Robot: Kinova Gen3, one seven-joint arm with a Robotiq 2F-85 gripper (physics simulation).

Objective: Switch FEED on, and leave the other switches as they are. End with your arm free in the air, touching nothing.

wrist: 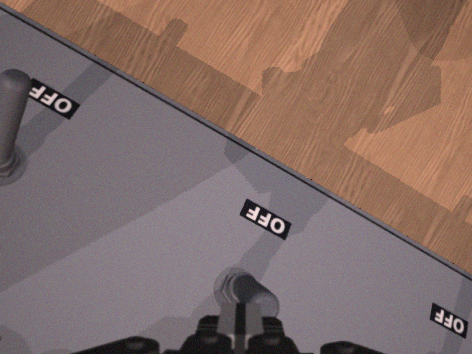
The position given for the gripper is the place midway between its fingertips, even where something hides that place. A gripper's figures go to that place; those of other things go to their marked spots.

Scene:
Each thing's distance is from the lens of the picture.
gripper (240, 329): 17 cm
grey switch panel (133, 214): 22 cm

